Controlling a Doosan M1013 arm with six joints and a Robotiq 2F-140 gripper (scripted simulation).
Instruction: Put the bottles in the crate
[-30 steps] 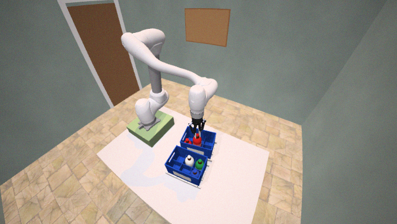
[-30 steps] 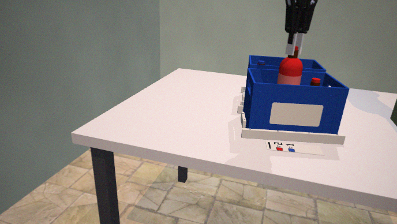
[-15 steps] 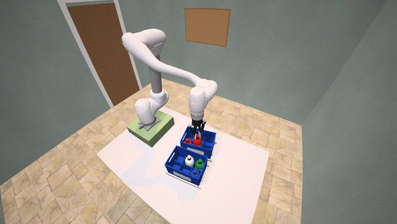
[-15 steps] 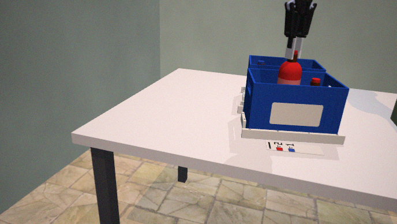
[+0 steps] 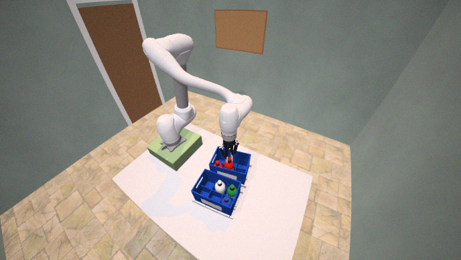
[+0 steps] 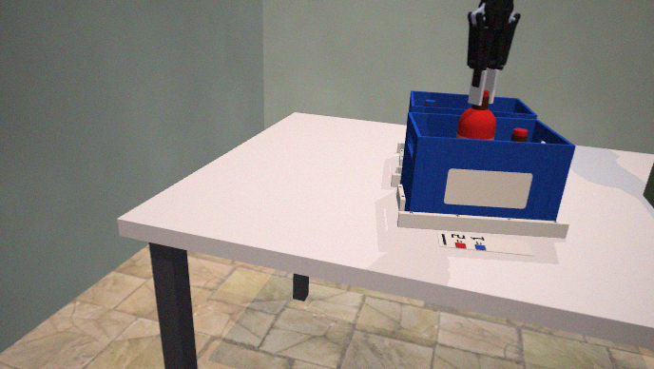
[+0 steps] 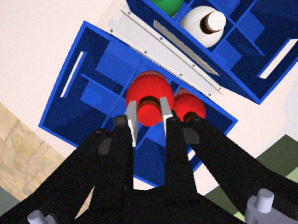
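Now: the red bottle 8 cm below my hand. From my hand the other things lie so: white bottle 16 cm below, 15 cm to the right, 3 cm ahead; blue bottle 21 cm to the right, 16 cm below, 14 cm ahead; green-label bottle 16 cm below, 12 cm to the right, 12 cm ahead.
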